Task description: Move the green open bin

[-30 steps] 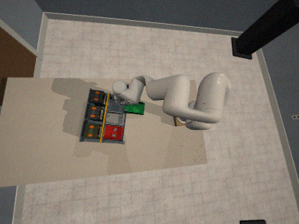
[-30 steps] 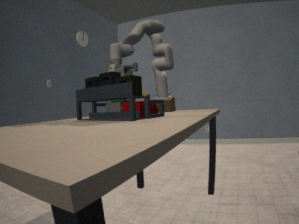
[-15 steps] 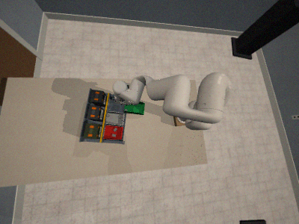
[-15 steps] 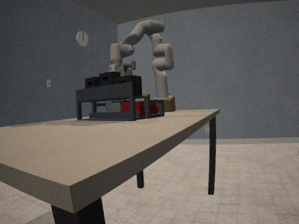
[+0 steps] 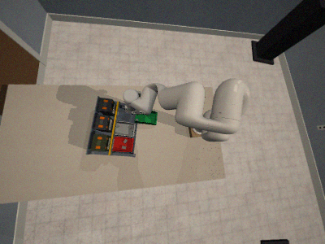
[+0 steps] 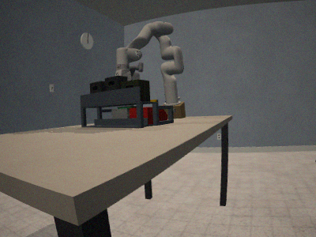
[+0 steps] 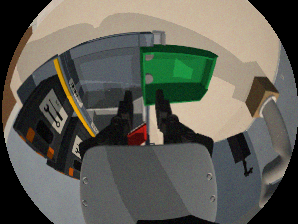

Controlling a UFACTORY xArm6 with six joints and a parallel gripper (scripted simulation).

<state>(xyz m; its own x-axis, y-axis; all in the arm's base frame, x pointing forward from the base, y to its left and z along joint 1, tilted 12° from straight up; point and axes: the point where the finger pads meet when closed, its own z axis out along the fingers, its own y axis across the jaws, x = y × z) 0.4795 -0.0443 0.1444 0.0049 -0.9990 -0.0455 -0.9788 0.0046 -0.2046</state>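
The green open bin lies 80 mm behind my hand and 110 mm below it. Also, from my hand: yellow strip: 130 mm ahead, 110 mm to the left, 40 mm below; then red bin: 80 mm ahead, 220 mm to the left, 110 mm below; then grey bin: 80 mm ahead, 110 mm to the left, 110 mm below.
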